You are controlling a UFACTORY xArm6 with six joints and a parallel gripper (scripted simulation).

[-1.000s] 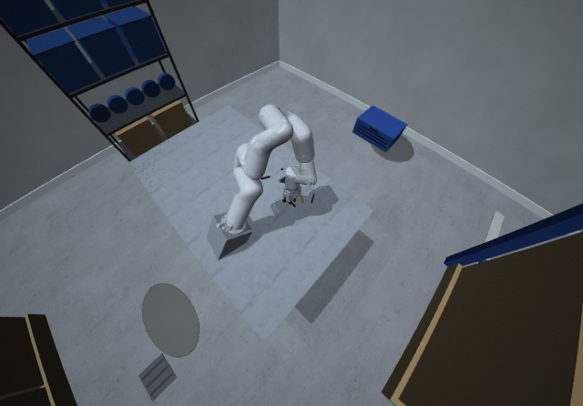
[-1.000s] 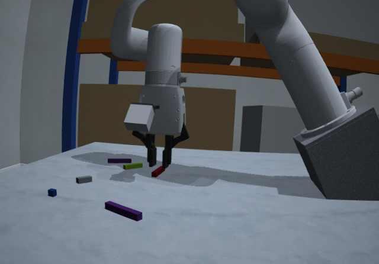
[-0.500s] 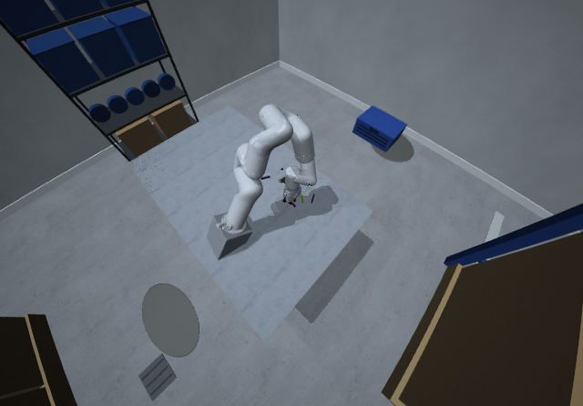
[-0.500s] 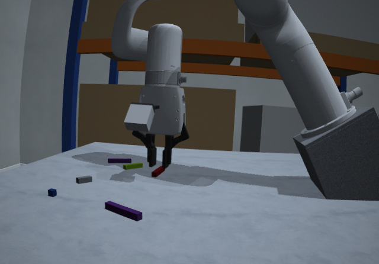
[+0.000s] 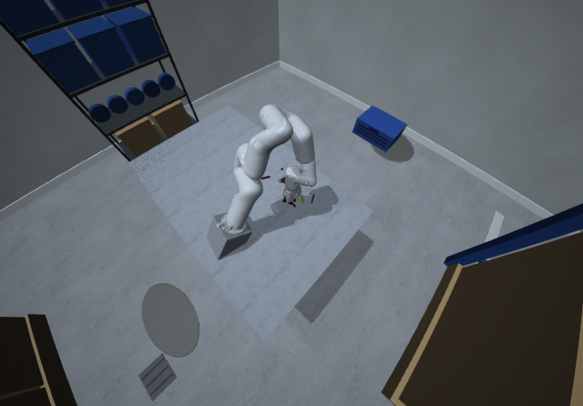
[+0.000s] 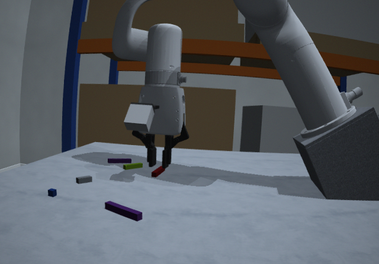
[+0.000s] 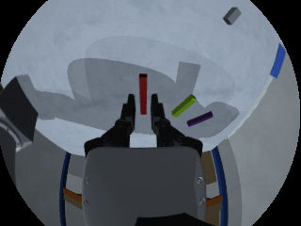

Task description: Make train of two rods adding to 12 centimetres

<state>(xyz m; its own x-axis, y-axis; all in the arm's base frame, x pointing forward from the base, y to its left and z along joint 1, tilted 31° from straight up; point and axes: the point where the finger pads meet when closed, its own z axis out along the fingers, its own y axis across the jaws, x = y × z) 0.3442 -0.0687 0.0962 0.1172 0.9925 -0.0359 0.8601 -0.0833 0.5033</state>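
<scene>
Now: hand 30 mm above the red rod. Round my hand: small blue rod 140 mm ahead, 220 mm to the left, 30 mm below; grey rod 120 mm ahead, 130 mm to the left, 30 mm below; lime rod 70 mm ahead, 30 mm to the right, 30 mm below.
</scene>
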